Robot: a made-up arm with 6 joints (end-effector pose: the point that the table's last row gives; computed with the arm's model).
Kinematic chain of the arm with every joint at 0, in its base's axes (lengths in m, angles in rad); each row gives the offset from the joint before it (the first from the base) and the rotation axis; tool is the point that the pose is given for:
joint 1: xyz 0 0 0.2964 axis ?
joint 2: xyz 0 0 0 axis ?
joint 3: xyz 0 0 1.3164 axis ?
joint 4: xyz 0 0 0 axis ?
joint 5: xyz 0.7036 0 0 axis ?
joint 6: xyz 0 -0.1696 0 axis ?
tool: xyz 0 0 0
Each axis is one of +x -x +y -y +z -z.
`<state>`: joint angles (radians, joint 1 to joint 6).
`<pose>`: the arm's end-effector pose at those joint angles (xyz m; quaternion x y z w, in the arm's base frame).
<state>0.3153 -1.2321 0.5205 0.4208 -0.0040 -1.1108</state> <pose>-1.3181 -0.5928 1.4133 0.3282 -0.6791 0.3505 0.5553</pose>
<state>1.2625 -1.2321 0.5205 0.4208 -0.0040 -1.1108</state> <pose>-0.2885 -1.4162 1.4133 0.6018 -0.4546 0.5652 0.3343</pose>
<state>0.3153 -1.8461 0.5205 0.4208 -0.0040 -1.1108</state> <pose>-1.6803 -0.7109 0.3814 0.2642 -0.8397 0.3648 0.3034</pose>
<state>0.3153 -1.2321 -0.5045 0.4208 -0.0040 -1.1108</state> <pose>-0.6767 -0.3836 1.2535 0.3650 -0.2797 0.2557 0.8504</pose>
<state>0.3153 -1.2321 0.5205 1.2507 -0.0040 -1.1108</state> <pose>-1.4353 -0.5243 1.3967 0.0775 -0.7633 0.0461 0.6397</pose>
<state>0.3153 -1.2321 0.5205 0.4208 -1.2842 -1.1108</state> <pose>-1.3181 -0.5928 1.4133 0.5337 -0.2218 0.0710 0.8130</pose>
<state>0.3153 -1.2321 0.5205 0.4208 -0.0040 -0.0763</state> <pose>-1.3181 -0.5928 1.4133 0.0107 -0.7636 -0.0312 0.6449</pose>
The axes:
joint 1: +z
joint 2: +y
joint 3: -y
joint 4: -x
joint 5: -y
joint 6: -x

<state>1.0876 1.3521 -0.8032 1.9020 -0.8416 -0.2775</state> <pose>0.4300 0.9382 -0.0933 0.8738 -0.2225 -0.4203 0.1014</pose>
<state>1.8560 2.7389 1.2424 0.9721 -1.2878 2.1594</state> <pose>-0.1074 0.7061 -1.6060 0.5085 0.0660 -0.2051 0.8337</pose>
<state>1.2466 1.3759 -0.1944 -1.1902 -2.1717 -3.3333</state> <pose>0.4211 1.0552 -0.1523 -0.2918 -0.0995 -0.9497 0.0552</pose>
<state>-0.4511 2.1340 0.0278 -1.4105 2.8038 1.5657</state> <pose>0.5373 -0.2903 -0.9261 -0.8148 0.2950 -0.4972 0.0436</pose>
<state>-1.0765 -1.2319 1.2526 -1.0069 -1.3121 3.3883</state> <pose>-0.8915 1.4632 1.2773 0.8072 -0.0234 0.3362 0.4847</pose>
